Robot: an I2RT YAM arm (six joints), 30 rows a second.
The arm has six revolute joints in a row. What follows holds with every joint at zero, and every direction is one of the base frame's.
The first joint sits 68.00 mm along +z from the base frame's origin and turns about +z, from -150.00 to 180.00 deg.
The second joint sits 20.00 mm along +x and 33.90 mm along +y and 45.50 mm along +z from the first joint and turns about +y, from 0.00 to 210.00 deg.
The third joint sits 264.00 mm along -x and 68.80 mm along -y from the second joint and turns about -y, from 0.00 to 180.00 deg.
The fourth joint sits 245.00 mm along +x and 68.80 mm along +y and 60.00 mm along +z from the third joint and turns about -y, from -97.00 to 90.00 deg.
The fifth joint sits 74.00 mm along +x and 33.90 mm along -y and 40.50 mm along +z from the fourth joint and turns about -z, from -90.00 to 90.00 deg.
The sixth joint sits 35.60 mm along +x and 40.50 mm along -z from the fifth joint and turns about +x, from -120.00 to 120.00 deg.
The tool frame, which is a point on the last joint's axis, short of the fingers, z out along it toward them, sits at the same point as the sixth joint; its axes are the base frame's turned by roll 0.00, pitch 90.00 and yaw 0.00 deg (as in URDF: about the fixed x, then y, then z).
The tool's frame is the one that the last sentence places.
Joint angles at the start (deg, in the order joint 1, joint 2, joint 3, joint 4, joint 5, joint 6):
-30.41, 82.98, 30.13, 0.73, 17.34, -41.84
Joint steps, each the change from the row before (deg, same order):
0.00, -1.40, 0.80, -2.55, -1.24, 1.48
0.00, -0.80, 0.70, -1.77, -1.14, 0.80
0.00, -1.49, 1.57, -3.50, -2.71, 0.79
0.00, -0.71, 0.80, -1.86, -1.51, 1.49
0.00, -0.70, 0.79, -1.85, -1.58, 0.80
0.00, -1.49, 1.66, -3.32, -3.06, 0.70
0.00, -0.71, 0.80, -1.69, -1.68, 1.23
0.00, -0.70, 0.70, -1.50, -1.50, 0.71
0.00, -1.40, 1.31, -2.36, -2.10, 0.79
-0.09, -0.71, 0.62, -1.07, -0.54, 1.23
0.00, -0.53, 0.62, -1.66, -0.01, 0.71
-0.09, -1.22, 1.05, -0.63, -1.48, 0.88
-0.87, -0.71, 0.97, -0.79, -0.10, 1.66
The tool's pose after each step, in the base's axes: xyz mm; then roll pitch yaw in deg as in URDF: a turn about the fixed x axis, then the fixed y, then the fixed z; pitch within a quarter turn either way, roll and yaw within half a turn. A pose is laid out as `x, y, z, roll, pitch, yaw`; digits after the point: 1 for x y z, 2 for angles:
209.7, -134.6, 137.4, -143.58, 18.77, -169.33
210.1, -133.9, 141.7, -144.72, 19.63, -169.62
211.2, -132.7, 150.9, -147.02, 21.16, -169.40
211.5, -131.8, 155.4, -148.76, 22.47, -170.32
211.7, -130.8, 159.9, -150.36, 23.42, -170.65
212.4, -129.0, 170.2, -152.84, 25.21, -170.43
212.4, -127.9, 175.2, -154.67, 26.48, -171.23
212.2, -126.7, 179.8, -156.13, 27.46, -171.60
211.9, -125.0, 189.5, -157.78, 29.11, -171.79
211.2, -124.6, 194.4, -158.64, 30.04, -172.98
209.9, -123.9, 197.8, -159.39, 29.89, -173.92
210.3, -123.4, 207.5, -159.86, 32.22, -174.08
208.6, -126.7, 214.6, -160.32, 33.56, -176.45

